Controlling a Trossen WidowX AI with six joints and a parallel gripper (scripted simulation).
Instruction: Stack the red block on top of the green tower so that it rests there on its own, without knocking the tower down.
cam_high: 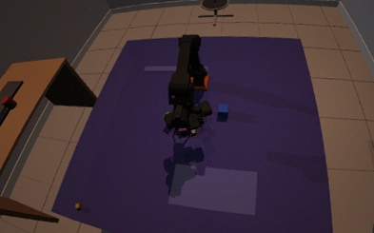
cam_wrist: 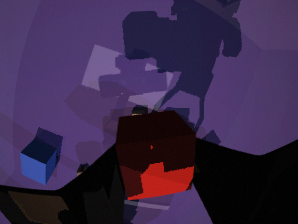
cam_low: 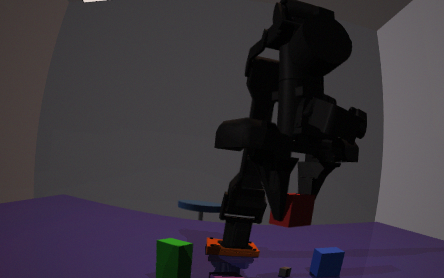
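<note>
Right now the magenta block is 11 cm below my gripper tip, 6 cm to the right of it and 4 cm behind it. Round my gripper tip: red block 1 cm above; blue block 15 cm to the left, 12 cm behind, 10 cm below.
</note>
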